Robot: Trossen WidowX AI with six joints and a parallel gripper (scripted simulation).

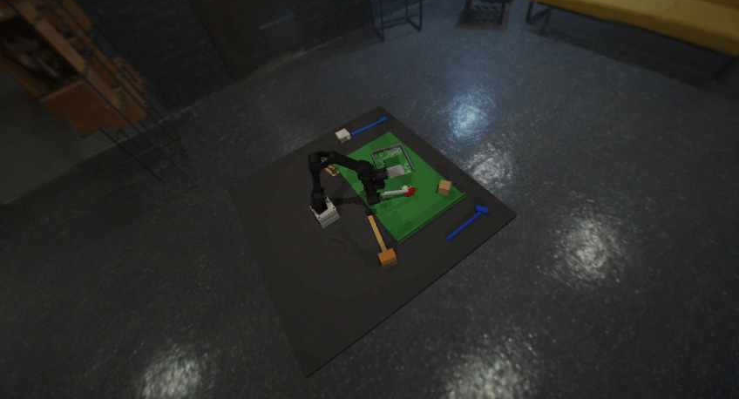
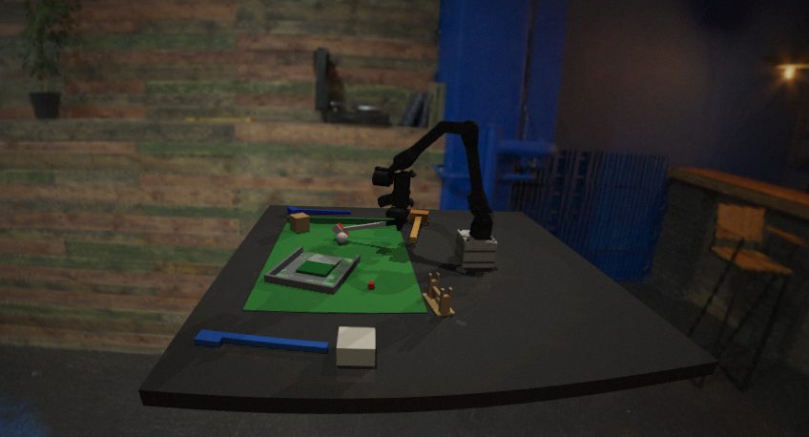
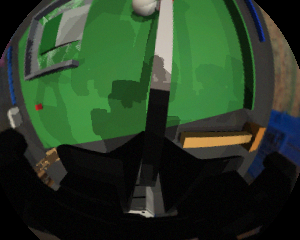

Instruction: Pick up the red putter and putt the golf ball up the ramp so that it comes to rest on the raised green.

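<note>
My gripper tip is now 11 cm short of the red putter and 5 cm to the left of it. From my gripper tip the other things lie so: small red marker (30 cm to the left, 14 cm ahead, 6 cm below); green mat (22 cm ahead, 7 cm to the left, 7 cm below); white golf ball (21 cm ahead, 5 cm below, 4 cm to the right).
</note>
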